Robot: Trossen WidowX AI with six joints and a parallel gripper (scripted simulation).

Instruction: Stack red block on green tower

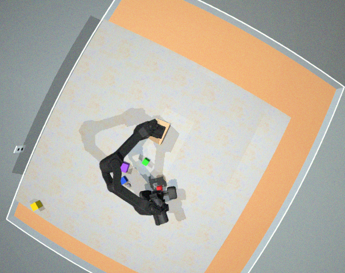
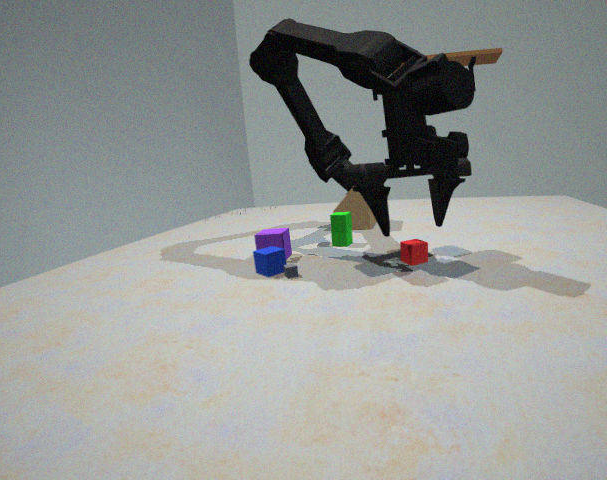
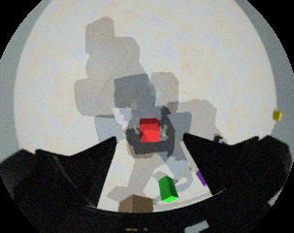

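The purple cube is 230 mm to the right of my gripper tip, 40 mm behind it and 20 mm below it. Also, from my gripper tip: blue cube: 210 mm to the right, 30 mm below, 30 mm ahead.
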